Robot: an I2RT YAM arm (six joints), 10 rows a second.
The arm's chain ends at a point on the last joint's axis. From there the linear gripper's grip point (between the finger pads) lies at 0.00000 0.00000 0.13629 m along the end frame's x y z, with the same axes.
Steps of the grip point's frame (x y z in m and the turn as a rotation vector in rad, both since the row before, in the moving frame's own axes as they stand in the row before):
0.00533, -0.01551, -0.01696, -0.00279, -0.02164, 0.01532
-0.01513, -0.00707, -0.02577, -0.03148, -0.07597, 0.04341
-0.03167, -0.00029, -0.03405, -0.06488, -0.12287, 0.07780
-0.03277, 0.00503, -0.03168, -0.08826, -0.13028, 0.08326
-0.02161, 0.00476, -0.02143, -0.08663, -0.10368, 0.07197
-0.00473, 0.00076, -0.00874, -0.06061, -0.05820, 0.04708
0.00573, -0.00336, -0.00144, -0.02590, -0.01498, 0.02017
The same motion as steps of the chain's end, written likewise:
0.00828, -0.01587, -0.01693, -0.00279, -0.02164, 0.01532
-0.00470, -0.01113, -0.02531, -0.03148, -0.07597, 0.04341
-0.01465, -0.00845, -0.03274, -0.06488, -0.12287, 0.07780
-0.01461, -0.00620, -0.03000, -0.08826, -0.13028, 0.08326
-0.00711, -0.00649, -0.02019, -0.08663, -0.10368, 0.07197
0.00338, -0.00730, -0.00826, -0.06061, -0.05820, 0.04708
0.00781, -0.00687, -0.00138, -0.02590, -0.01498, 0.02017

